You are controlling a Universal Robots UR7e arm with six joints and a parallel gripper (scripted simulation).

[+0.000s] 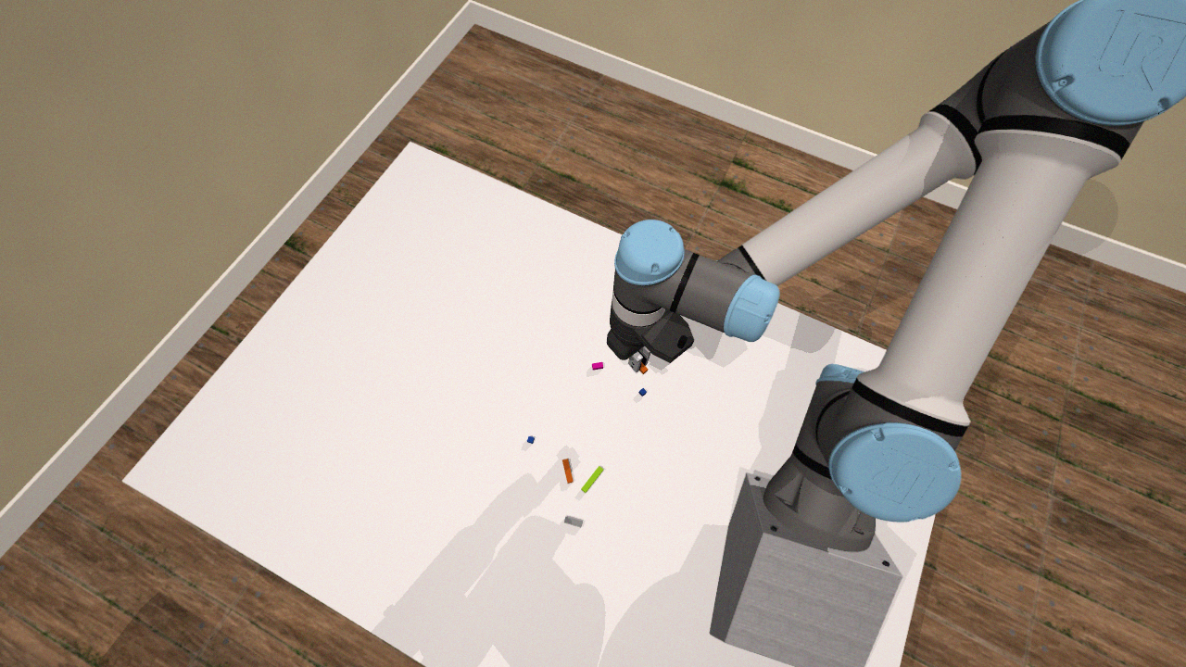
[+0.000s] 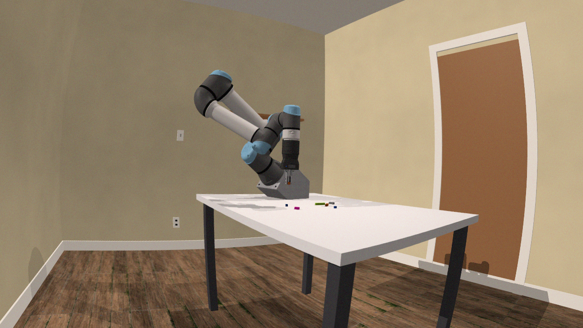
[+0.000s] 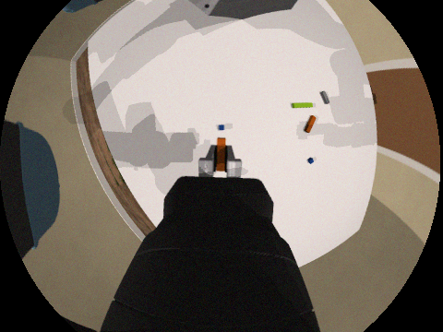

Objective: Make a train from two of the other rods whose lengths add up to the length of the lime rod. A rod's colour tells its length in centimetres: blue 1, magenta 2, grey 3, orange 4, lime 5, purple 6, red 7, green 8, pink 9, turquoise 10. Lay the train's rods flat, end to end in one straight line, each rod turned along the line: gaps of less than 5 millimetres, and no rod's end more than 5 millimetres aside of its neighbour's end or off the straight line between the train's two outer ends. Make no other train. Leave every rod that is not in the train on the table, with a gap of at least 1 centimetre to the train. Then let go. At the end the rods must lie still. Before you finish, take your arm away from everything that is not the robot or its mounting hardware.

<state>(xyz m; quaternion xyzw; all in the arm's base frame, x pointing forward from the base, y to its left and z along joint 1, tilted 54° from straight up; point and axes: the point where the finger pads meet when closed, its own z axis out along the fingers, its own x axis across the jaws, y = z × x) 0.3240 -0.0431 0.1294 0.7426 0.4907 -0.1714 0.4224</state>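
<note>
The magenta rod is 12 cm below my hand and 7 cm ahead of it. Also, from my hand: lime rod (19 cm to the left, 12 cm below); grey rod (27 cm to the left, 12 cm below).
</note>
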